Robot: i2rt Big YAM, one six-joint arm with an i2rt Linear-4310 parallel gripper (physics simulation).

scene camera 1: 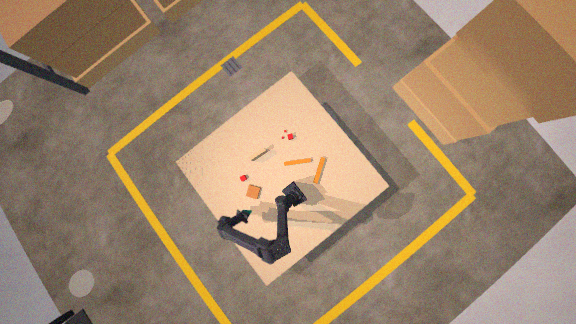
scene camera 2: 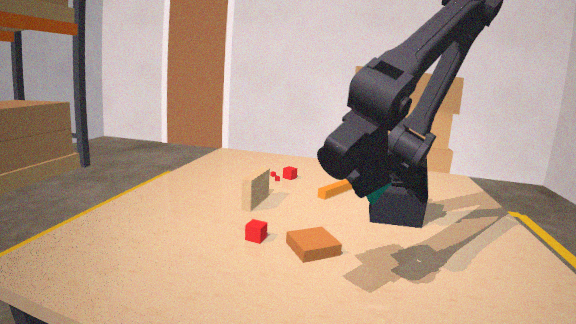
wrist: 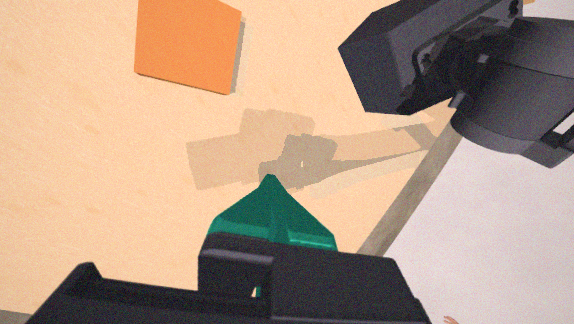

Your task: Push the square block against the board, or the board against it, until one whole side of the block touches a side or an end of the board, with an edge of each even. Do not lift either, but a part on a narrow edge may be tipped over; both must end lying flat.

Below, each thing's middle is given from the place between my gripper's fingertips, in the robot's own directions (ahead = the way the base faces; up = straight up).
I see the square block [scene camera 2: 311, 244] 14 cm below my hand, 11 cm ahead of it and 7 cm to the right of it. Also, from my hand: board [scene camera 2: 255, 187] 31 cm to the right, 31 cm ahead, 11 cm below.
